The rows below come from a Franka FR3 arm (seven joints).
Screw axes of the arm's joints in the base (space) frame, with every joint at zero. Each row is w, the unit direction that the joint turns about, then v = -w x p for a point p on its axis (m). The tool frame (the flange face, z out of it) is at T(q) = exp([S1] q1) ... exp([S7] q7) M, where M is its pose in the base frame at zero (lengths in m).
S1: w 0 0 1 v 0 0 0
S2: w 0 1 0 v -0.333 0 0
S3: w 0 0 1 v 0 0 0
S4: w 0 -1 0 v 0.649 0 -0.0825
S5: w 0 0 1 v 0 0 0
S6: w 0 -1 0 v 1.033 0 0
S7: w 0 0 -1 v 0 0.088 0
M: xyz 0.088 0 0.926 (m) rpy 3.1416 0 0 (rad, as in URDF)
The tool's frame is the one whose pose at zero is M.
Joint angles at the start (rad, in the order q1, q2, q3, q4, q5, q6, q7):
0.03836 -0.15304 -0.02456 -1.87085 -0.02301 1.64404 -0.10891
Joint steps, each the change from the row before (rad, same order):
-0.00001 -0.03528 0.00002 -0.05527 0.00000 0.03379 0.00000
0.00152 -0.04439 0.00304 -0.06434 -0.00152 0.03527 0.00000
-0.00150 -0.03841 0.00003 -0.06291 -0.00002 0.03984 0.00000
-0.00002 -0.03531 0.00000 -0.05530 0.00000 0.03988 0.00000
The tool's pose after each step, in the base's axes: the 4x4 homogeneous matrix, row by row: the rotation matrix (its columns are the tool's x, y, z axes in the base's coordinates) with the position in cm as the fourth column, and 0 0 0 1 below. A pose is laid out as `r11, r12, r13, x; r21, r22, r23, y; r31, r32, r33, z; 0, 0, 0, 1`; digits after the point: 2 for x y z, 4 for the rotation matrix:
0.9902, 0.1264, -0.0597, 49.57; 0.1255, -0.9919, -0.0191, 0.38; -0.0616, 0.0115, -0.9980, 56.43; 0, 0, 0, 1
0.9903, 0.1319, -0.0443, 48.32; 0.1311, -0.9912, -0.0202, 0.57; -0.0465, 0.0142, -0.9988, 55.84; 0, 0, 0, 1
0.9909, 0.1313, -0.0290, 47.25; 0.1308, -0.9912, -0.0189, 0.49; -0.0312, 0.0149, -0.9994, 55.01; 0, 0, 0, 1
0.9912, 0.1320, -0.0091, 46.30; 0.1319, -0.9911, -0.0176, 0.48; -0.0114, 0.0163, -0.9998, 54.35; 0, 0, 0, 1

